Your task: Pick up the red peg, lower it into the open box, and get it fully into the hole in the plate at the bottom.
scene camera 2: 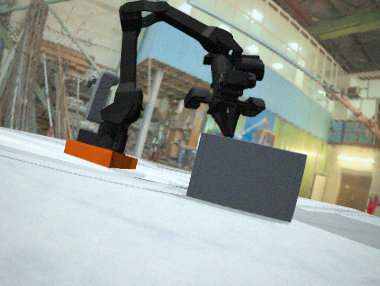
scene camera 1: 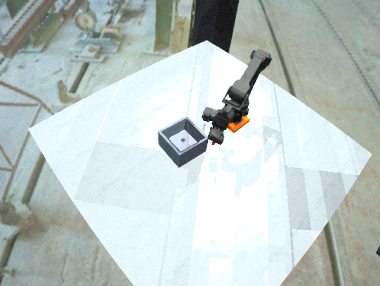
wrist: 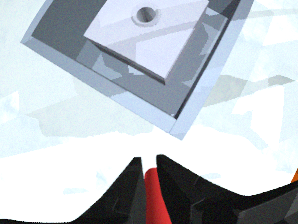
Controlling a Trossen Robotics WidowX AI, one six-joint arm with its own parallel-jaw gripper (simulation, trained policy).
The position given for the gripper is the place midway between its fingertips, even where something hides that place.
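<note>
Gripper [scene camera 2: 229, 138] [wrist: 149, 163]. Grey box [scene camera 2: 255, 178] [wrist: 173, 107].
</note>
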